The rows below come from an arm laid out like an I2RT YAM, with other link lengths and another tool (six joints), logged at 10 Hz.
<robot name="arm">
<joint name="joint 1" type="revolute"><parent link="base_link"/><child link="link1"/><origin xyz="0 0 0.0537" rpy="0 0 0"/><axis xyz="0 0 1"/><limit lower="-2.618" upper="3.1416"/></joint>
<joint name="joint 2" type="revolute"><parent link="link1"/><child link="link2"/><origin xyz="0.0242 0.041 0.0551" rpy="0 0 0"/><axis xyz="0 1 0"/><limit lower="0" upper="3.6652"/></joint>
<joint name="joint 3" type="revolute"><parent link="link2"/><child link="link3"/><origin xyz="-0.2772 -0.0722 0" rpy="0 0 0"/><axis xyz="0 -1 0"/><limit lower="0" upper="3.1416"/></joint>
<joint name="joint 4" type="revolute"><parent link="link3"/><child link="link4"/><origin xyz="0.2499 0.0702 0.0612" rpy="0 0 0"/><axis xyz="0 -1 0"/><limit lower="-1.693" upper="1.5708"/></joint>
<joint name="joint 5" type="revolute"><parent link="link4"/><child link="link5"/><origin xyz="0.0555 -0.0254 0.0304" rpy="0 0 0"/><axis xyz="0 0 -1"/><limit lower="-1.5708" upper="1.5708"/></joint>
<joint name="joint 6" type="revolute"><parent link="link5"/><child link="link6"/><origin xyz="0.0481 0 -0.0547" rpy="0 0 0"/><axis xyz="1 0 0"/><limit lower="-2.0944" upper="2.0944"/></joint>
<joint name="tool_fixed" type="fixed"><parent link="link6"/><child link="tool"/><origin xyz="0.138 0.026 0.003" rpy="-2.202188 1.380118 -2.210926"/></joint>
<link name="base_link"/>
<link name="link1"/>
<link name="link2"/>
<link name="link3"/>
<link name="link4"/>
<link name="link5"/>
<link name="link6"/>
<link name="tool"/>
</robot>
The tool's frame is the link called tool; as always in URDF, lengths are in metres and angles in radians.
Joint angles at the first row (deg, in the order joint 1, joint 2, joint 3, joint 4, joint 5, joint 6):
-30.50 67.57 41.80 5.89 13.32 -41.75
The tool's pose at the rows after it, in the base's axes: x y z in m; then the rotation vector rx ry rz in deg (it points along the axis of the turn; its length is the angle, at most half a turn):
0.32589, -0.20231, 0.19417, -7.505, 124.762, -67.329
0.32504, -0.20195, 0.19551, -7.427, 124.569, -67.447
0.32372, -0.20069, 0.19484, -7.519, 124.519, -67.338
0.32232, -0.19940, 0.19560, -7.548, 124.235, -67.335
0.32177, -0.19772, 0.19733, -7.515, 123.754, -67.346
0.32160, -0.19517, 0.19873, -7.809, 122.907, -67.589
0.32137, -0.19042, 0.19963, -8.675, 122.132, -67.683
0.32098, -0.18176, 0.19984, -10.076, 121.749, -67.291
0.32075, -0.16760, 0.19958, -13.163, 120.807, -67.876
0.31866, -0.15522, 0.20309, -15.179, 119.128, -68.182
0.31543, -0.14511, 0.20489, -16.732, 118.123, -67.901
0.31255, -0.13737, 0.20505, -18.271, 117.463, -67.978
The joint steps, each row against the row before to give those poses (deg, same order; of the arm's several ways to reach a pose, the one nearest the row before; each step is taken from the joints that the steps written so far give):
0.00 -0.24 0.08 -0.08 0.14 -0.07
0.00 -0.35 -0.07 -0.09 0.04 -0.01
0.00 -0.42 -0.40 -0.01 -0.13 0.00
0.00 -0.59 -0.35 0.02 -0.13 0.00
0.18 -0.55 -0.27 0.12 0.01 0.08
0.34 -0.66 -0.66 0.74 0.02 -0.17
0.60 -0.89 -0.74 0.44 -0.06 -0.37
1.22 -1.20 -0.60 -0.55 0.15 -0.24
2.58 -1.82 -1.26 -0.08 1.08 -1.41
1.98 -2.42 -1.25 -0.02 0.55 -0.86
1.37 -2.18 -0.92 -0.73 0.05 -0.44
1.19 -1.65 -0.81 -0.55 0.26 -0.68

